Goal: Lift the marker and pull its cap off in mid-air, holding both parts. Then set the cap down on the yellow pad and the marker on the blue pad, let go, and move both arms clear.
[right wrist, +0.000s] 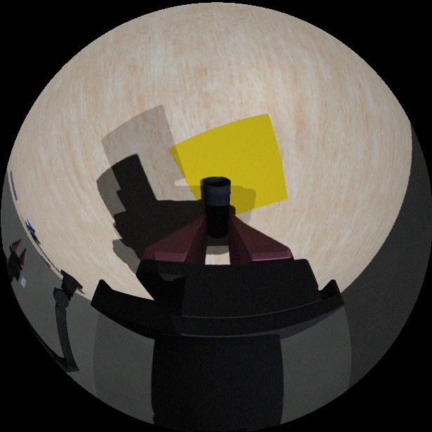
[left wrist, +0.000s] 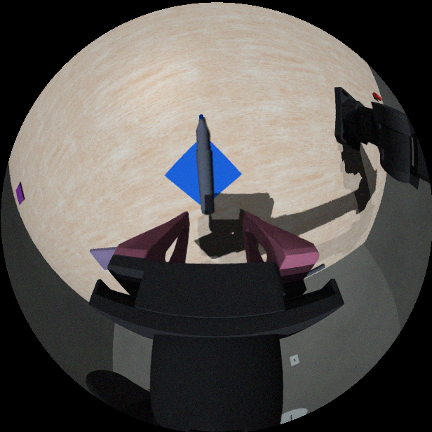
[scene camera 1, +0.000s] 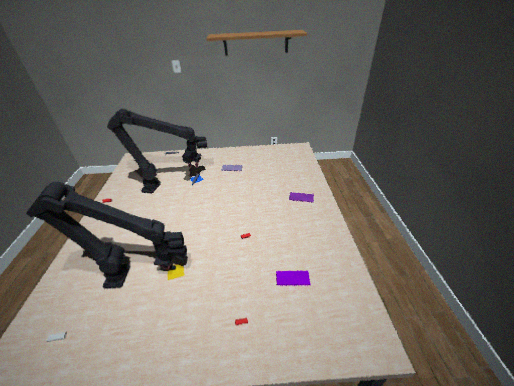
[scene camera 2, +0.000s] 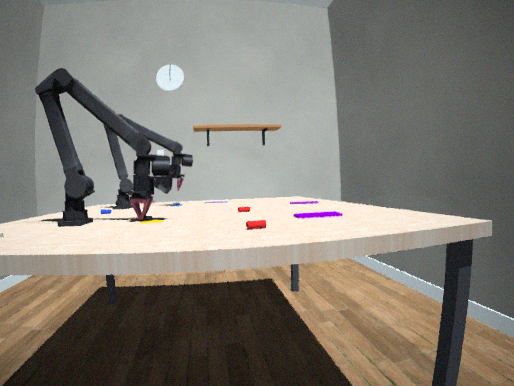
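Pixels of known places: left gripper, fingertip midpoint: (scene camera 1: 193, 167) (scene camera 2: 174, 190); right gripper, fingertip midpoint: (scene camera 1: 168, 267) (scene camera 2: 141, 219); left arm's base, origin of the base link: (scene camera 1: 151, 187) (scene camera 2: 123, 208); right arm's base, origin of the base link: (scene camera 1: 117, 276) (scene camera 2: 76, 224).
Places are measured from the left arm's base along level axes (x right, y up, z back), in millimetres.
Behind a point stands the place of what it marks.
The dark cap (right wrist: 217, 200) lies at the near edge of the yellow pad (right wrist: 250, 155) (scene camera 1: 176, 273) @(y 0, x 601, z -488 mm) (scene camera 2: 154, 221) @(y 1, x 595, z -492 mm), partly over it. My right gripper (right wrist: 217, 218) (scene camera 2: 142, 217) @(y 6, x 583, z -436 mm) is low at the table with its fingertips shut on the cap's two sides. The uncapped grey marker (left wrist: 204, 165) with a blue tip lies across the blue pad (left wrist: 227, 174) (scene camera 1: 200, 179) @(y 1, x -151, z -300 mm), both ends reaching past the pad. My left gripper (left wrist: 215, 217) is open and empty above the table, just behind the marker's blunt end. In scene camera 1 the right gripper's fingertips are mostly hidden by its wrist.
Red blocks (scene camera 1: 245, 236) @(y 16, x 324, z -758 mm) (scene camera 1: 241, 321) @(y 20, x 766, z -858 mm) (scene camera 1: 107, 200) @(y 17, x 195, z 193 mm) and purple plates (scene camera 1: 293, 278) @(y 8, x 523, z -1038 mm) (scene camera 1: 301, 197) @(y 8, x -69, z -1021 mm) (scene camera 1: 232, 168) @(y 8, x -317, z -488 mm) lie about the table (scene camera 1: 210, 345) @(y 0, x 868, z -762 mm). A whitish block (scene camera 1: 56, 336) @(y 12, x 964, z -160 mm) lies at the near left. A blue piece (scene camera 2: 106, 211) @(y 13, x 328, z -109 mm) lies between the arm bases in scene camera 2.
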